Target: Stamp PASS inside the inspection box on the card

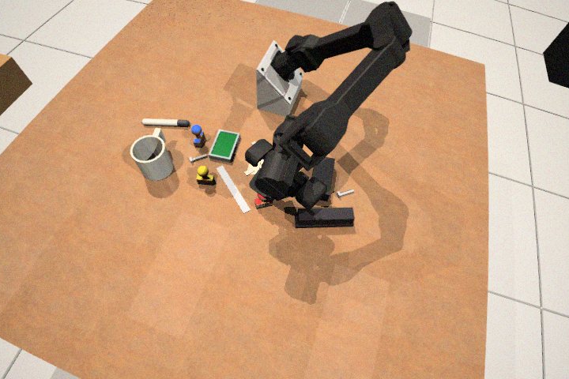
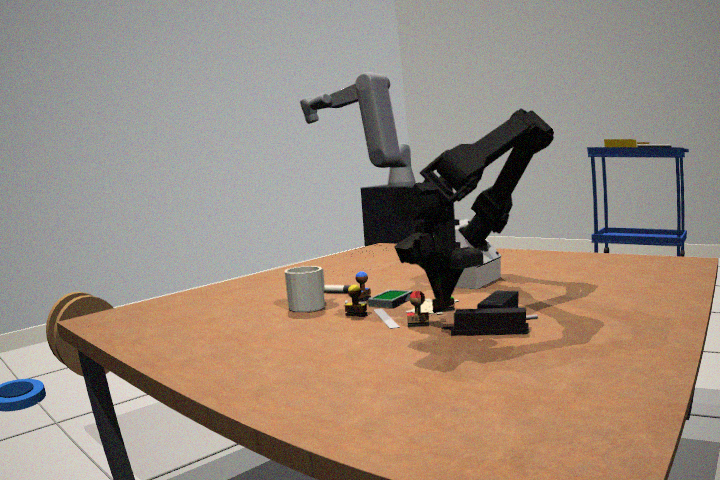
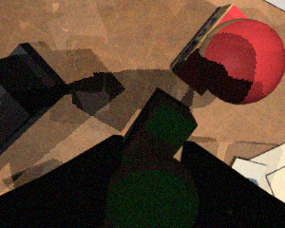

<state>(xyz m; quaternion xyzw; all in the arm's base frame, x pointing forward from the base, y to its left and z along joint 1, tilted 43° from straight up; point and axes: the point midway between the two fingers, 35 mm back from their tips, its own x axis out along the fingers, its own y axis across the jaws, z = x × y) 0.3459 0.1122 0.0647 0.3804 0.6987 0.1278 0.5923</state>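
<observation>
The red-knobbed stamp lies 4 cm to the right of my gripper tip, 3 cm below it and 3 cm ahead of it. Round my gripper tip: inspection card 10 cm behind, 9 cm to the right, 5 cm below; then green-knobbed pass stamp right at my gripper tip; then ruler 13 cm to the right, 5 cm below, 1 cm ahead.
</observation>
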